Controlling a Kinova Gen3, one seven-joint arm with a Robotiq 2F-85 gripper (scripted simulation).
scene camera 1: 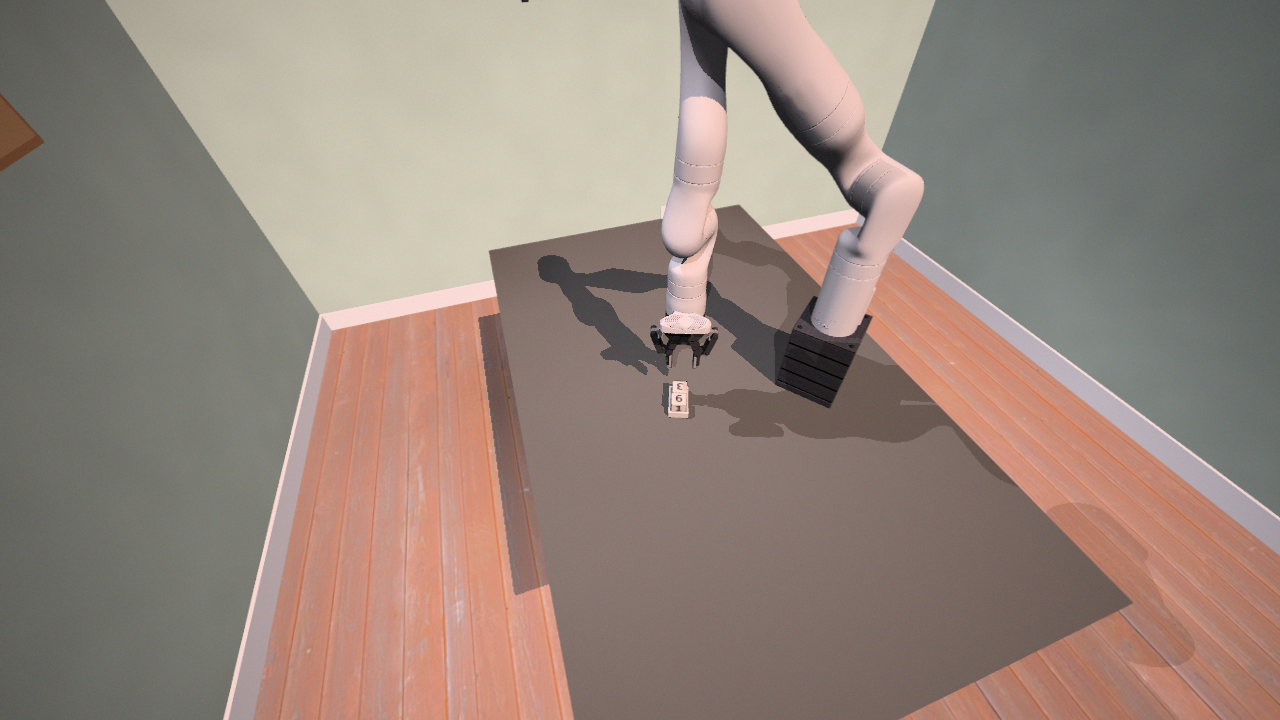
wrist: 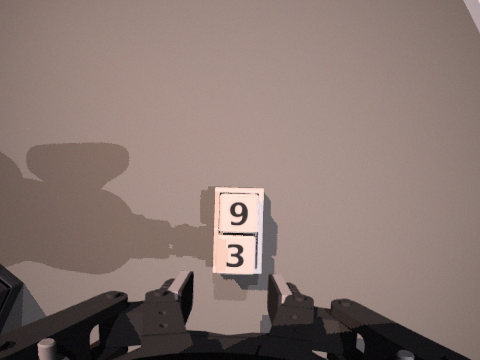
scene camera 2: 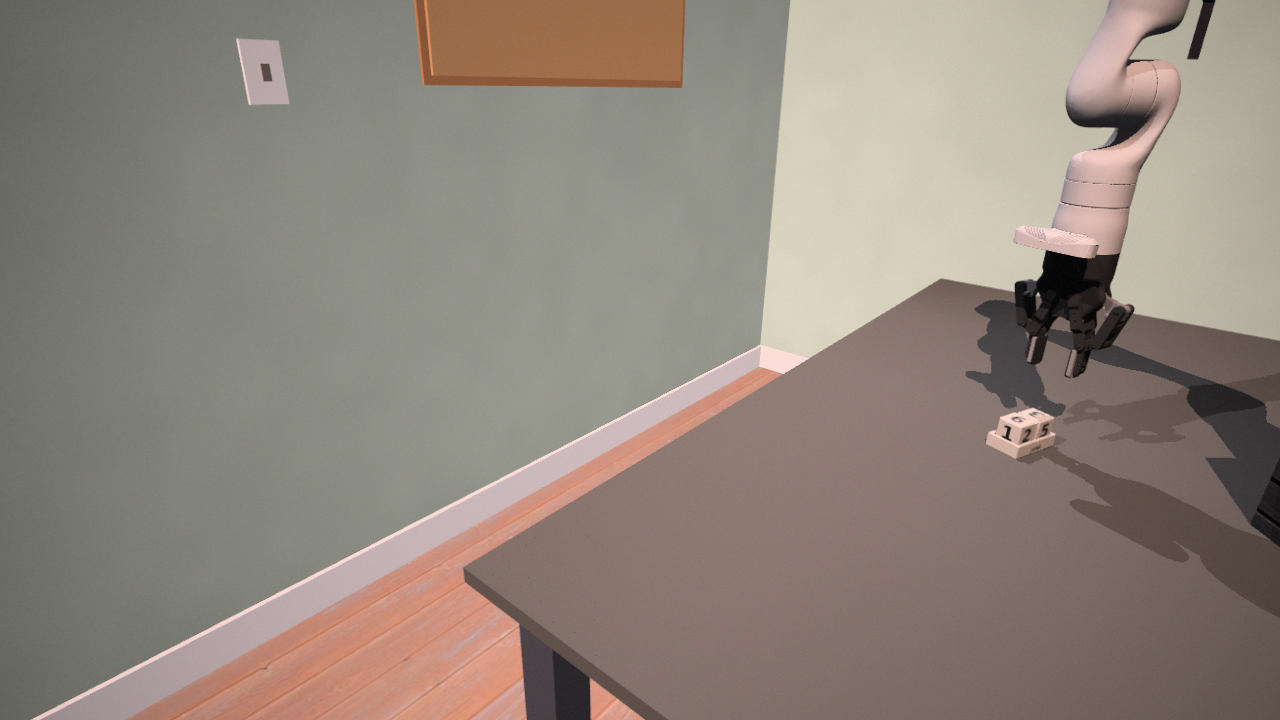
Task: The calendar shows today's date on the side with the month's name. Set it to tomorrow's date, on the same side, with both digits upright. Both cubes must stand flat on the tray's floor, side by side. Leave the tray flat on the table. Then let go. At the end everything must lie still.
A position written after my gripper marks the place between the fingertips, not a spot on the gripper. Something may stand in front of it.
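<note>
A pale tray [scene camera 2: 1016,451] is there for me to see. So is my gripper [scene camera 2: 1052,369], and I find the gripper again in the wrist view [wrist: 230,289] as well as in scene camera 1 [scene camera 1: 682,365].
</note>
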